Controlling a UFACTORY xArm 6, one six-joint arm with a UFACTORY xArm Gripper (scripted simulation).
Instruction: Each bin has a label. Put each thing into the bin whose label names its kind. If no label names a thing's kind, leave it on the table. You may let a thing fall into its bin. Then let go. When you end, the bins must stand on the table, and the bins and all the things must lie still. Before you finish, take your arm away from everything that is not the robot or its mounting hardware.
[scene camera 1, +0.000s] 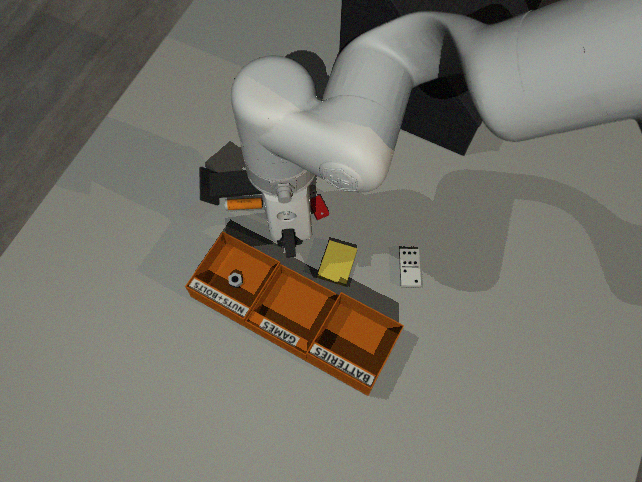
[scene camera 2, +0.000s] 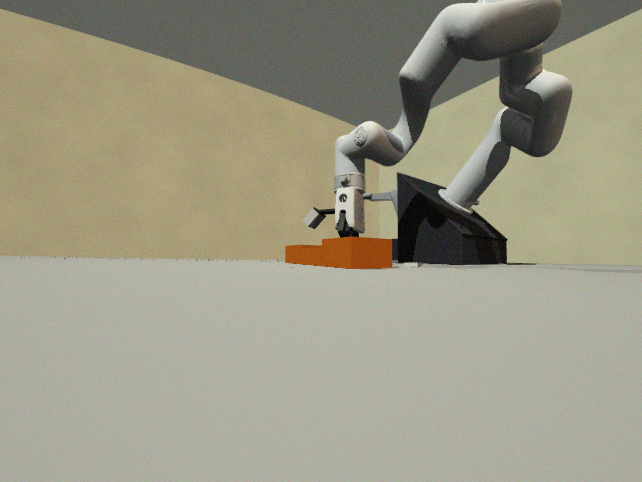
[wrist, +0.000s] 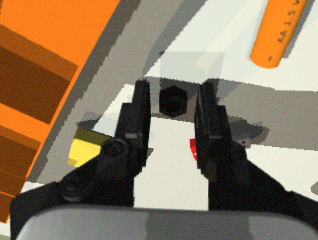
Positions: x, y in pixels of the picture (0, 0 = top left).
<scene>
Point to a yellow block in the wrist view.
86, 144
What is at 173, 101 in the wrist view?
A black hex nut.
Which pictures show the yellow block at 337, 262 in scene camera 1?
Scene camera 1 and the wrist view only.
</scene>
